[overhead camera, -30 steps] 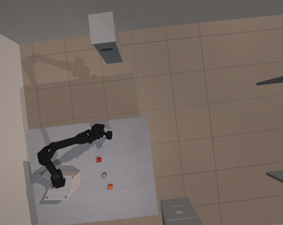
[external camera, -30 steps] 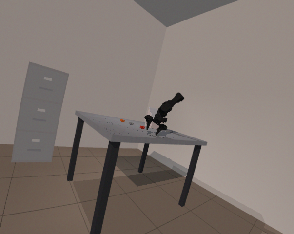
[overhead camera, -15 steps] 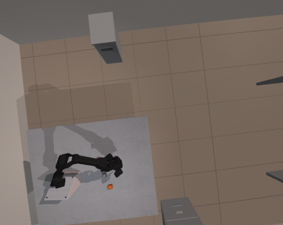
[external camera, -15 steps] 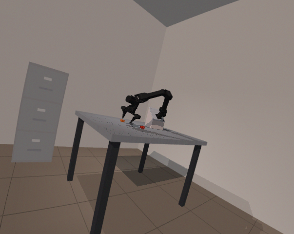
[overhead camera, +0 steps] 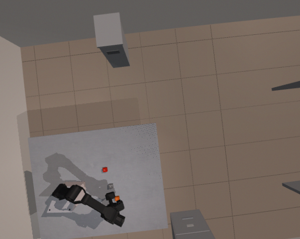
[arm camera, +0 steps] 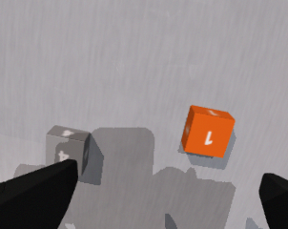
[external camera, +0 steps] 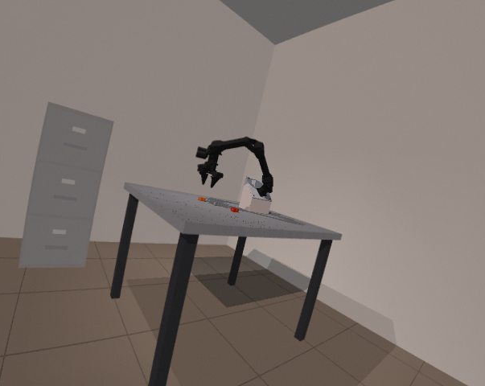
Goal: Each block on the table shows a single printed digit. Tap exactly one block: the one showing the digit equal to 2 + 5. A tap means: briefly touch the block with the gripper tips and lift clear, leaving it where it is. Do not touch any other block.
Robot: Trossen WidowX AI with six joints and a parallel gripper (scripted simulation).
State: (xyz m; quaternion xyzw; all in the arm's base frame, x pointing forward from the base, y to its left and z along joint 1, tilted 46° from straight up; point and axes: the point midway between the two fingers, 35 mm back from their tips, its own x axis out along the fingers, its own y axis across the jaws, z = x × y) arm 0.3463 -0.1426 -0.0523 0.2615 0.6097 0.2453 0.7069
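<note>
The red block is 6 cm behind my gripper tip, 22 cm to the left of it and 9 cm below it. Round my gripper tip: orange block 1 cm behind, 4 cm to the right, 9 cm below; then grey block 4 cm behind, 7 cm to the left, 9 cm below.
</note>
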